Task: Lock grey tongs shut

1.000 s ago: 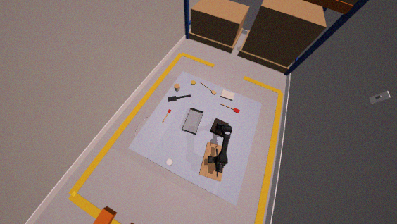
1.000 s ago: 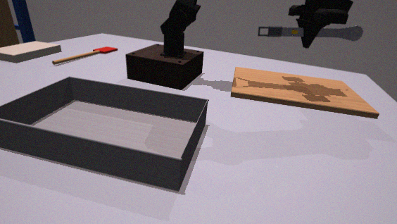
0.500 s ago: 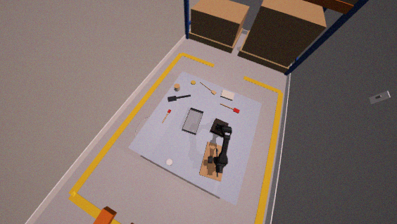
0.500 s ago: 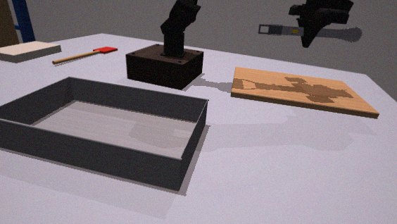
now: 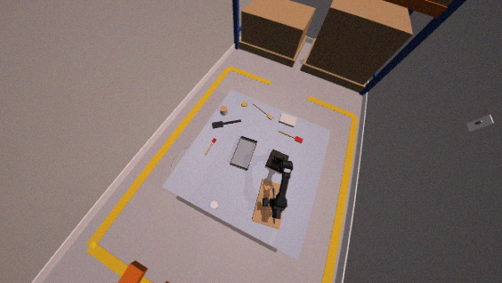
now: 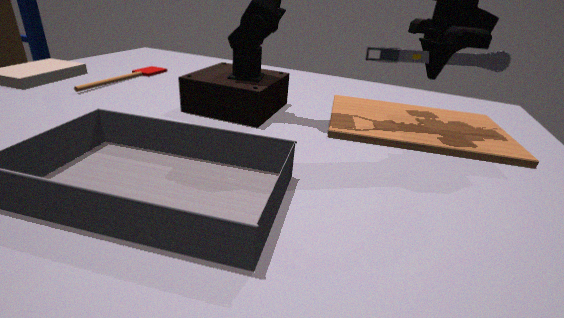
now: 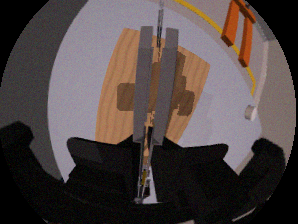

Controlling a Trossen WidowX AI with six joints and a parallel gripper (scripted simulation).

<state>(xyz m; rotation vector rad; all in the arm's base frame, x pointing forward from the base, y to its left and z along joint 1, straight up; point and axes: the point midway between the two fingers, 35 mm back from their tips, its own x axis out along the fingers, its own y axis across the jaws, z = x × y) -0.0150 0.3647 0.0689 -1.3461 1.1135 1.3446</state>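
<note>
Right now my gripper tip is 4 cm to the left of the yellow lock piece, 4 cm below it and 1 cm short of it. Round my gripper tip: wooden board (10 cm below); grey roasting tin (40 cm to the right, 34 cm ahead, 8 cm below); white disc (47 cm ahead, 13 cm to the left, 9 cm below).
</note>
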